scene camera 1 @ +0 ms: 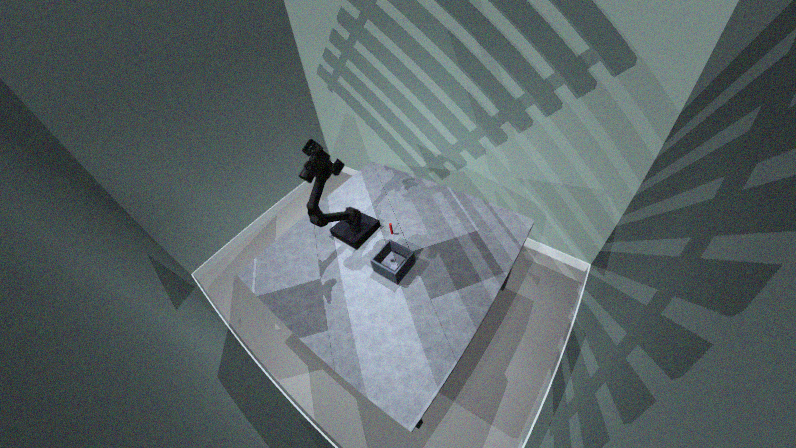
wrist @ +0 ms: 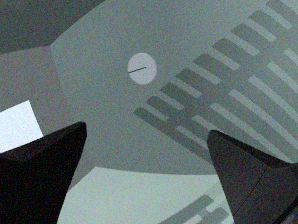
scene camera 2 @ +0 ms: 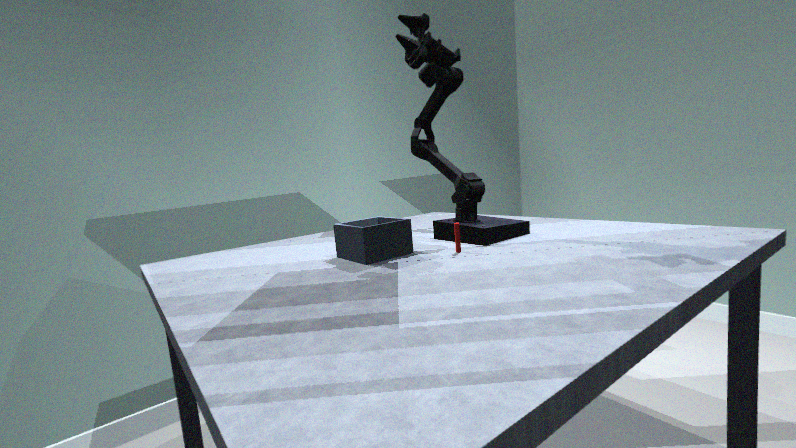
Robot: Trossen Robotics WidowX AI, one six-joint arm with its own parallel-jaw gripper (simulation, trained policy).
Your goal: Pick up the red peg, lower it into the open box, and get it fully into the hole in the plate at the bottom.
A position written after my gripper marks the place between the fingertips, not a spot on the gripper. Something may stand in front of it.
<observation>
In view: my gripper (scene camera 2: pixel 397 25).
My gripper shows as well in scene camera 1 (scene camera 1: pixel 331 155) and in the wrist view (wrist: pixel 149 133).
</observation>
